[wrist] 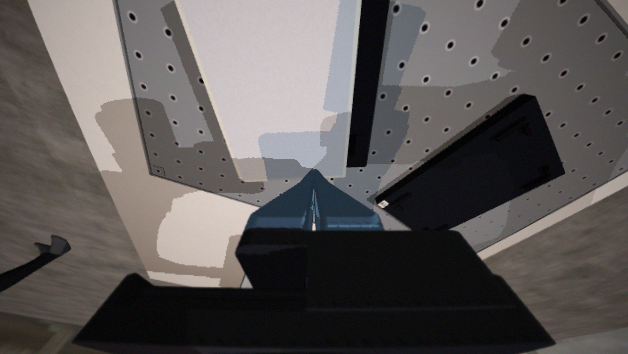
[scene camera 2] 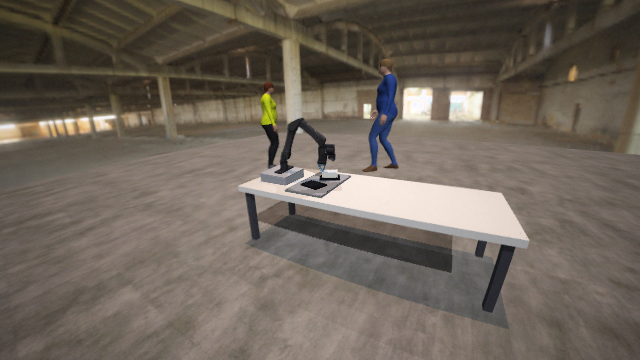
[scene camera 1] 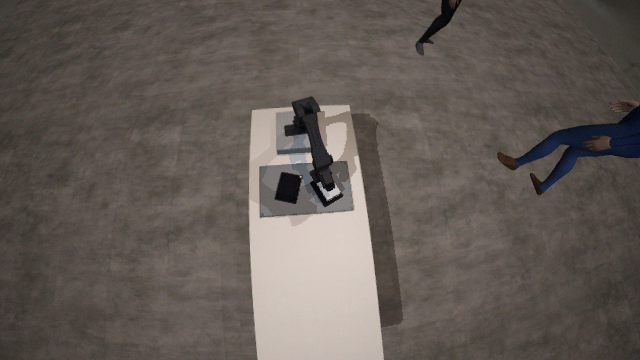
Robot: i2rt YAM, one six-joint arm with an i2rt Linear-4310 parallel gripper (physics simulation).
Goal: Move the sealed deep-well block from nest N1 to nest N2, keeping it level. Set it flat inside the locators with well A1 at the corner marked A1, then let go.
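Frame: origin at the arm's base, x back, y right, z up, level; centimetres.
Seen in the pictures: gripper, fingertip midpoint: (wrist: 314,176) (scene camera 2: 322,172); arm's base, origin of the base link: (scene camera 2: 284,169) (scene camera 1: 301,129).
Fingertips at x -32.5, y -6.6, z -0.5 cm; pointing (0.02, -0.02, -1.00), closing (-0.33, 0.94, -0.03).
Pixels of each thing's top centre, then the offset from my fingertips to it. Level surfaces: height alone.
- white sealed block, middle of its top: (wrist: 277,94) (scene camera 1: 328,186) (scene camera 2: 329,170) dx -5.0, dy -3.9, dz +0.4 cm
- grey perforated board, middle of its top: (wrist: 400,152) (scene camera 1: 305,187) (scene camera 2: 320,181) dx -2.5, dy +8.7, dz -5.4 cm
- white table, its level: dz -6.8 cm
The white sealed block (scene camera 1: 331,194) (scene camera 2: 329,174) (wrist: 270,75) lies on one black nest (scene camera 1: 318,196) (scene camera 2: 330,178) (wrist: 370,75). In the wrist view this nest shows along the block's right side, not along its left; whether the block is seated is unclear. The other black nest (scene camera 1: 288,188) (scene camera 2: 314,185) (wrist: 480,170) is empty, with a small white mark at one corner. Nest labels are not readable. My gripper (scene camera 2: 321,171) (wrist: 314,176) is shut and holds nothing. Its blue fingertips overlap the block's near end in the wrist view; contact is unclear. They are hidden in scene camera 1.
Both nests are on a grey perforated board (scene camera 1: 270,207) (scene camera 2: 322,193) (wrist: 450,67). The arm stands on a grey base block (scene camera 1: 287,146) (scene camera 2: 282,177) at one end of the white table (scene camera 1: 315,275) (scene camera 2: 425,205). Two people stand on the floor beyond the table.
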